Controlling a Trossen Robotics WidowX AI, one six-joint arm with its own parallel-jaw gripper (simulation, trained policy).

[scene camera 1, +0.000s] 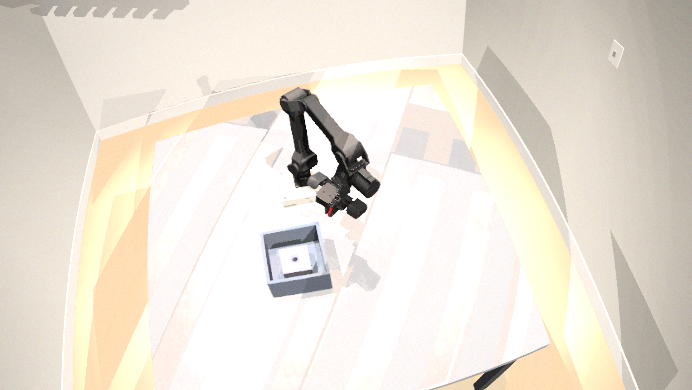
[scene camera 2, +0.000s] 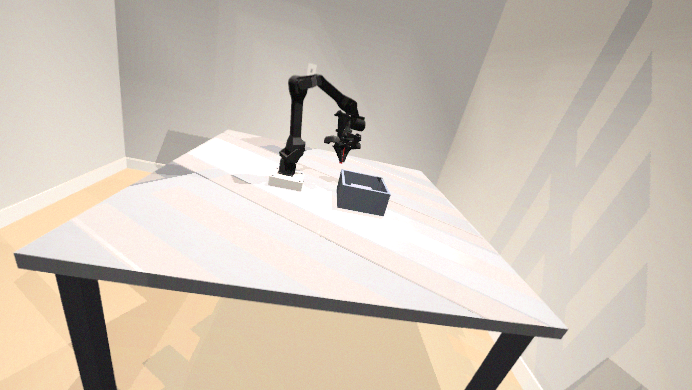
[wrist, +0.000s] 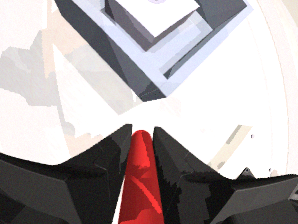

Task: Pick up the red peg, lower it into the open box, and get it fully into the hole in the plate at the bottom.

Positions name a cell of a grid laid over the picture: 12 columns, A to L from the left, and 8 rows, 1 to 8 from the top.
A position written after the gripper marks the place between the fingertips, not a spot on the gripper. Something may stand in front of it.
gripper: scene camera 1 F5; scene camera 2 F4; wrist F5
